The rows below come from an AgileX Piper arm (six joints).
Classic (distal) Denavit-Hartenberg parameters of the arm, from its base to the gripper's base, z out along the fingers. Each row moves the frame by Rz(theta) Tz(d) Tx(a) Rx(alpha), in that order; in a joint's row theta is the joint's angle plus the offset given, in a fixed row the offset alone. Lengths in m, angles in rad.
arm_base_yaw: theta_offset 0, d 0.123, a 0, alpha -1.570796
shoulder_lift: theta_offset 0.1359, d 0, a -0.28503, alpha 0
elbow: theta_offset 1.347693, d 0, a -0.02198, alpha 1.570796
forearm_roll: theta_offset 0, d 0.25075, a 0, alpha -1.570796
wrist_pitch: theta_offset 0, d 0, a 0, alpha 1.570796
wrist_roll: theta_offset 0, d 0.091, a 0, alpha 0
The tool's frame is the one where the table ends.
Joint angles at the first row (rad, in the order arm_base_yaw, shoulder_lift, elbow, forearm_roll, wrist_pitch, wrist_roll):
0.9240 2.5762 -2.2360 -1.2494 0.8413 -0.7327
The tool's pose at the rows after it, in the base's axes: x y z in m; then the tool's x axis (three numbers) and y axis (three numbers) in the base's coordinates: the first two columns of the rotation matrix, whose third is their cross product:
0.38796 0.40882 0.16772 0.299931 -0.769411 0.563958 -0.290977 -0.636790 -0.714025
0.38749 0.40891 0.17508 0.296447 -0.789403 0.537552 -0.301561 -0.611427 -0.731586
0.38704 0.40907 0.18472 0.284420 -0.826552 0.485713 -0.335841 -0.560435 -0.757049
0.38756 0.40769 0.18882 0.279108 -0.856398 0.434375 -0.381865 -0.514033 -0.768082
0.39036 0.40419 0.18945 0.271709 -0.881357 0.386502 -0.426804 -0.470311 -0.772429
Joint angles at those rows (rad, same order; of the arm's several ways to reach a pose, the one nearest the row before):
0.9240 2.5658 -2.2360 -1.2107 0.8367 -0.7244
0.9240 2.5561 -2.2474 -1.1860 0.8399 -0.7229
0.9240 2.5509 -2.2820 -1.1285 0.8603 -0.7239
0.9195 2.5498 -2.3082 -1.0593 0.8786 -0.7320
0.9087 2.5498 -2.3228 -0.9988 0.8887 -0.7332

